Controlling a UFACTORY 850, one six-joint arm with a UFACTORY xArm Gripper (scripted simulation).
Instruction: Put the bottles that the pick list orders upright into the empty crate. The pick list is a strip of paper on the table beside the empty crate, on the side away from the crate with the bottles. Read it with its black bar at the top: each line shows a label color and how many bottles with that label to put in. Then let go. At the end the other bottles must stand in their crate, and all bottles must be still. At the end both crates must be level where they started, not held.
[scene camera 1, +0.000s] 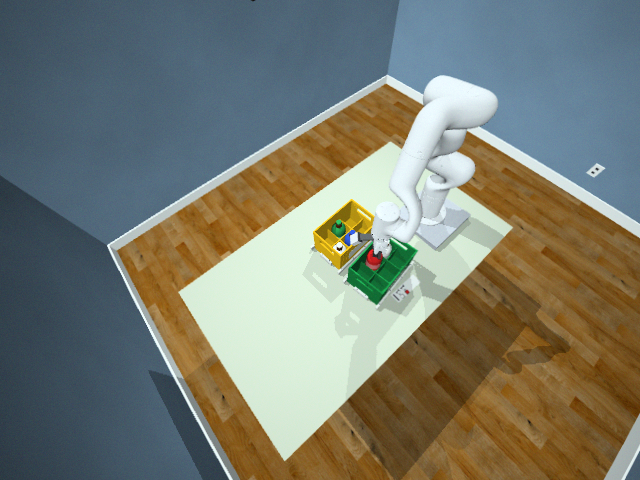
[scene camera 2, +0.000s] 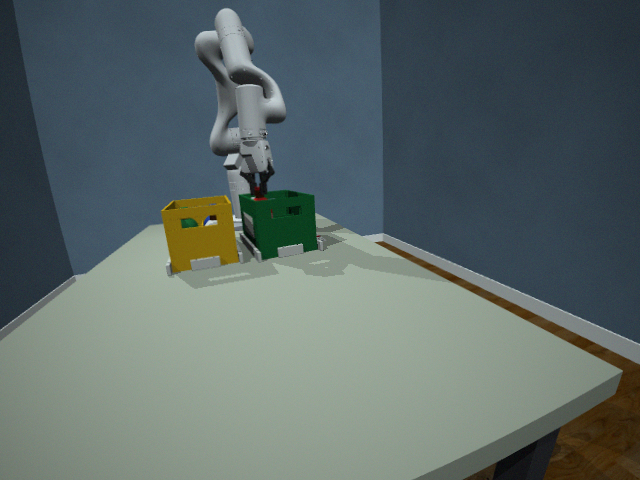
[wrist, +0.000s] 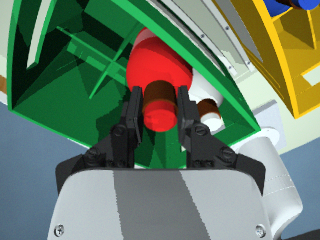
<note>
The pictures show: the gripper, a green crate and a red bottle.
</note>
